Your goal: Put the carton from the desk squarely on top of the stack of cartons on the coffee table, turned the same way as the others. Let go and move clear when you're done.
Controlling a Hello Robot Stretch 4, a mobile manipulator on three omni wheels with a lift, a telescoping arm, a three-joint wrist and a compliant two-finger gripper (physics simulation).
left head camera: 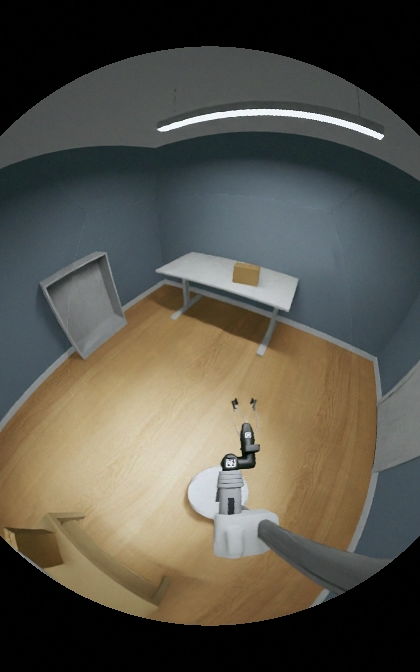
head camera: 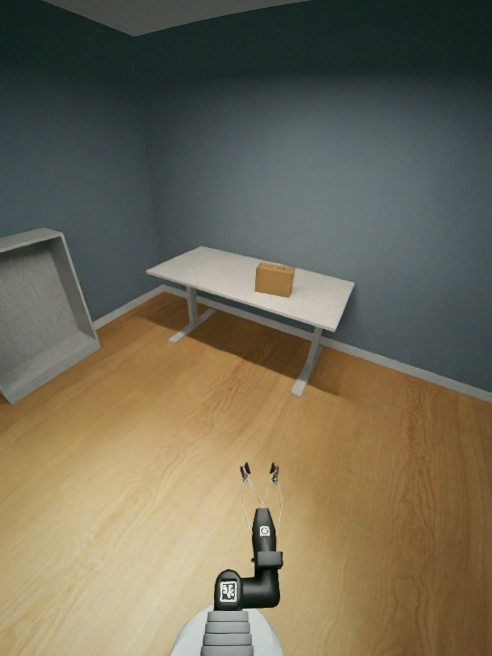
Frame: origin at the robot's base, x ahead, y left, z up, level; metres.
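Where they show: end effector, tool point: [left head camera: 243,400] [head camera: 259,468]; robot's base, origin of the base link: [left head camera: 217,491].
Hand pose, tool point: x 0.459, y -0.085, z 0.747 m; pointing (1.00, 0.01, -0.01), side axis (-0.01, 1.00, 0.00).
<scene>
Each offset is from my tool point to the top centre of the thing. "spot": to the spot under its first point. Level surfaces: height alone.
A brown carton {dy -0.178, dx +1.277, dz +0.126 m} [head camera: 273,280] [left head camera: 246,275] stands upright on the white desk {dz -0.054 m} [head camera: 211,267] [left head camera: 200,267] by the far wall, right of the desk's middle. My gripper [head camera: 259,471] [left head camera: 244,403] is open and empty, its two fingers wide apart above the floor, well short of the desk and pointing toward it. In the left head camera view, a brown carton [left head camera: 42,547] shows at the lower left edge, on a light wooden table [left head camera: 95,585]; the view's rim cuts both off, so how many cartons are stacked there cannot be told.
An empty grey open-fronted shelf unit [head camera: 84,294] [left head camera: 115,290] stands against the left wall. The desk's legs {spot: dy -0.544, dx +1.195, dz -0.698 m} [head camera: 308,365] [left head camera: 268,335] reach down to the floor. A pale panel [left head camera: 402,425] shows at the right wall. A long lamp [left head camera: 270,113] hangs from the ceiling.
</scene>
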